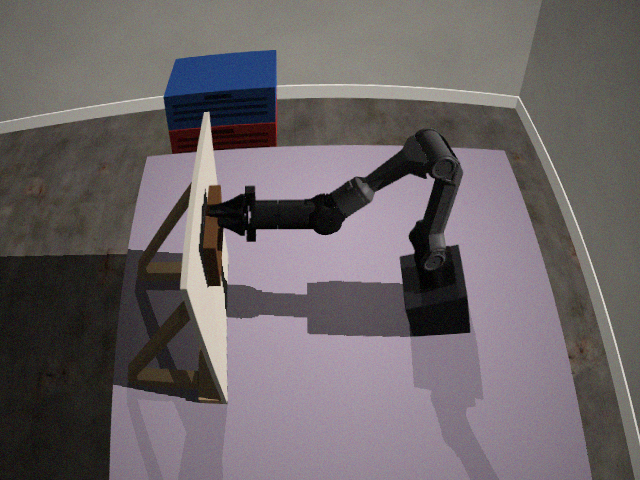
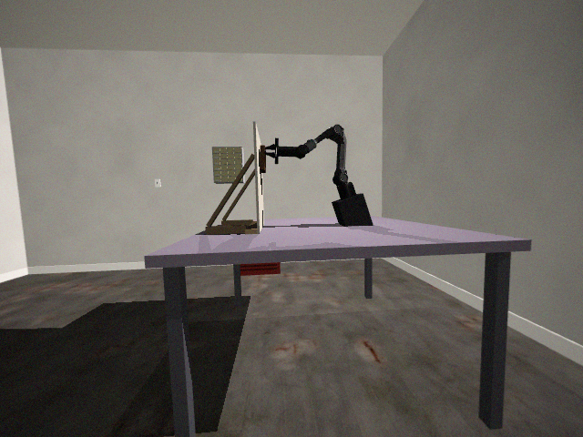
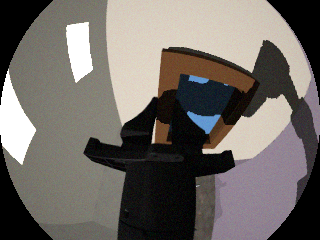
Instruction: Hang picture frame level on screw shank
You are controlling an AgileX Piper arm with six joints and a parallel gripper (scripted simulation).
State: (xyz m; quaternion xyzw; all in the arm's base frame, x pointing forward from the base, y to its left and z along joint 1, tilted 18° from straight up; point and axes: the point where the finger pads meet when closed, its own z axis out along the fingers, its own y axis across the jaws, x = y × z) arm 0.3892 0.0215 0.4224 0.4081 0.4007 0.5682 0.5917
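Right now my hand is 50 mm above the brown picture frame, 10 mm to the right of it and 10 mm short of it. Also, from my hand: cream board 180 mm below, 30 mm ahead.
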